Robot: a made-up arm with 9 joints. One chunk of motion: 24 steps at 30 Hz.
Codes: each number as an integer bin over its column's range. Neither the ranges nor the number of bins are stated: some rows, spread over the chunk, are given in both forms.
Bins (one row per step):
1: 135 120 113 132 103 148
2: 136 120 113 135 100 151
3: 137 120 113 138 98 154
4: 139 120 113 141 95 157
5: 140 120 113 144 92 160
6: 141 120 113 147 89 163
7: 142 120 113 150 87 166
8: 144 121 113 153 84 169
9: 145 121 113 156 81 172
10: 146 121 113 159 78 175
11: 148 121 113 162 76 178
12: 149 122 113 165 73 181
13: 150 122 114 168 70 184
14: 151 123 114 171 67 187
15: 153 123 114 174 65 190
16: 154 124 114 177 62 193
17: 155 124 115 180 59 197
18: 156 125 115 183 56 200
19: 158 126 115 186 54 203
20: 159 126 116 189 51 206
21: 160 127 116 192 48 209
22: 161 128 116 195 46 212
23: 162 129 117 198 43 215
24: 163 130 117 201 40 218
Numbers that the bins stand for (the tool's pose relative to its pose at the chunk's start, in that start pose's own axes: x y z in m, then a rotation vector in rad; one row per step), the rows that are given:
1: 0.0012 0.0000 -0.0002 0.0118 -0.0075 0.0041
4: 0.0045 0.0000 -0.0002 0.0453 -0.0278 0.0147
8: 0.0086 0.0007 -0.0002 0.0900 -0.0559 0.0288
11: 0.0119 0.0007 -0.0002 0.1235 -0.0763 0.0394
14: 0.0144 0.0020 0.0005 0.1571 -0.0992 0.0500
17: 0.0176 0.0027 0.0012 0.1906 -0.1196 0.0618
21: 0.0218 0.0047 0.0019 0.2353 -0.1476 0.0759
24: 0.0242 0.0067 0.0026 0.2688 -0.1680 0.0865
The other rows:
2: 0.0020 0.0000 -0.0002 0.0229 -0.0151 0.0076
3: 0.0028 0.0000 -0.0002 0.0341 -0.0202 0.0112
5: 0.0053 0.0000 -0.0002 0.0565 -0.0355 0.0182
6: 0.0061 0.0000 -0.0002 0.0676 -0.0431 0.0218
7: 0.0069 0.0000 -0.0002 0.0788 -0.0482 0.0253
9: 0.0094 0.0007 -0.0002 0.1012 -0.0635 0.0324
10: 0.0102 0.0007 -0.0002 0.1124 -0.0712 0.0359
12: 0.0127 0.0013 -0.0002 0.1347 -0.0839 0.0429
13: 0.0135 0.0013 0.0005 0.1459 -0.0916 0.0465
15: 0.0160 0.0020 0.0005 0.1682 -0.1043 0.0535
16: 0.0168 0.0027 0.0005 0.1794 -0.1120 0.0571
18: 0.0185 0.0033 0.0012 0.2018 -0.1273 0.0653
19: 0.0201 0.0040 0.0012 0.2129 -0.1324 0.0688
20: 0.0209 0.0040 0.0019 0.2241 -0.1400 0.0724
22: 0.0226 0.0053 0.0019 0.2465 -0.1527 0.0794
23: 0.0234 0.0060 0.0026 0.2576 -0.1604 0.0829

